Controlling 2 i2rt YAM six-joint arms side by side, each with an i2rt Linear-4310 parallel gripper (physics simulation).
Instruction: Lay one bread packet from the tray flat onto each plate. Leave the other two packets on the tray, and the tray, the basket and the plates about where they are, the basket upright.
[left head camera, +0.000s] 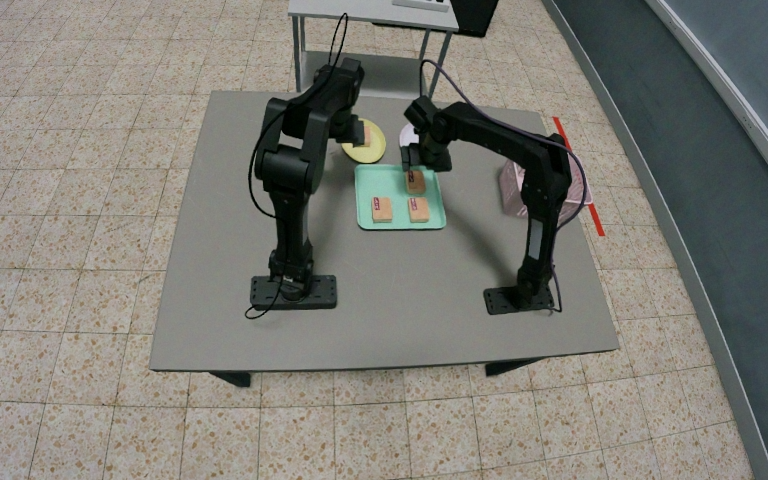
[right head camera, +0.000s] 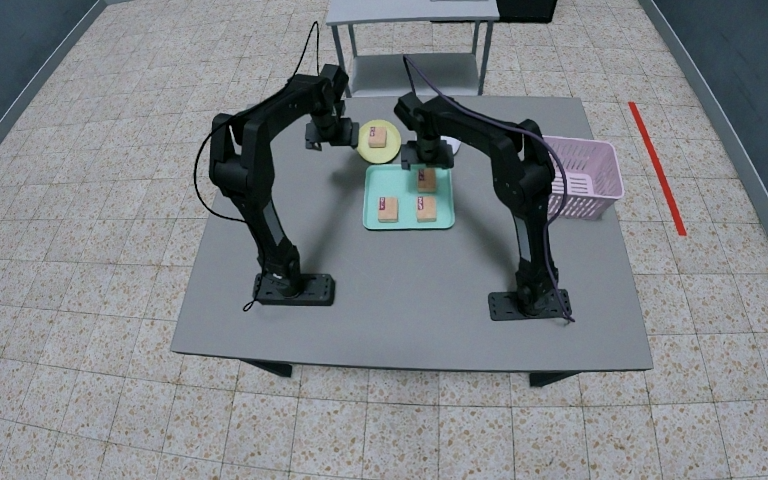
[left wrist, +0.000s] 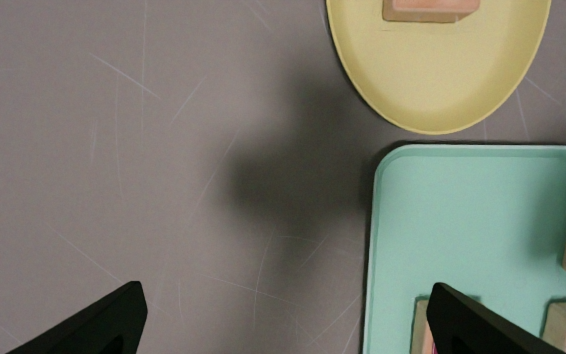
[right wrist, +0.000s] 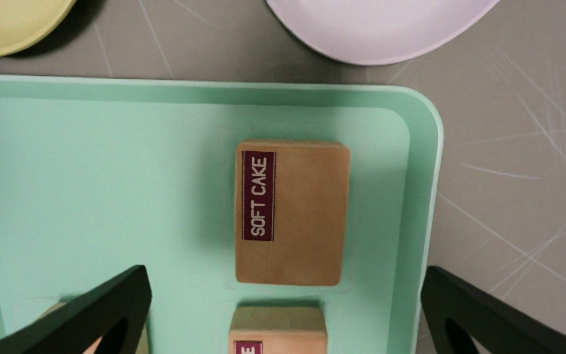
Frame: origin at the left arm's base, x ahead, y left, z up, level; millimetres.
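Seen in the pictures: left gripper, fingertip midpoint: (left head camera: 335, 145) (right head camera: 337, 148) (left wrist: 286, 296); right gripper, fingertip midpoint: (left head camera: 419, 170) (right head camera: 426, 168) (right wrist: 286, 279); left arm's base at its link origin: (left head camera: 294, 290) (right head camera: 292, 287); right arm's base at its link origin: (left head camera: 518, 299) (right head camera: 529, 305).
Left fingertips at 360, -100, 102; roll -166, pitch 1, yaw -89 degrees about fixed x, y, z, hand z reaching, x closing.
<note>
Offsets run from my left fingertips to a thing's middle, as dx, dy, dz. Level surfaces: height alone.
A bread packet {+156, -88, -124} (left head camera: 367, 135) (right head camera: 377, 137) (left wrist: 432, 7) lies flat on the yellow plate {+138, -92, -131} (left head camera: 377, 149) (right head camera: 369, 156) (left wrist: 435, 90). The lilac plate {+141, -279, -131} (left head camera: 407, 135) (right head camera: 454, 144) (right wrist: 380, 35) bears no packet where it shows; my right arm partly hides it. The green tray {-69, -186, -132} (left head camera: 368, 181) (right head camera: 379, 183) (left wrist: 450, 215) (right wrist: 100, 200) holds three flat packets: back right (left head camera: 415, 182) (right head camera: 427, 181) (right wrist: 305, 215), front left (left head camera: 382, 210) (right head camera: 388, 210), front right (left head camera: 419, 210) (right head camera: 426, 209) (right wrist: 278, 327). My left gripper (right head camera: 333, 144) (left wrist: 286, 296) is open and empty, above the table left of the yellow plate. My right gripper (right head camera: 427, 163) (right wrist: 286, 279) is open above the back-right packet.
The pink basket {-57, -624, -76} (left head camera: 512, 192) (right head camera: 583, 195) stands upright at the right of the table {dz -141} (left head camera: 396, 316) (right head camera: 407, 328), partly behind my right arm. A metal side table (left head camera: 368, 11) (right head camera: 407, 11) stands beyond the back edge.
</note>
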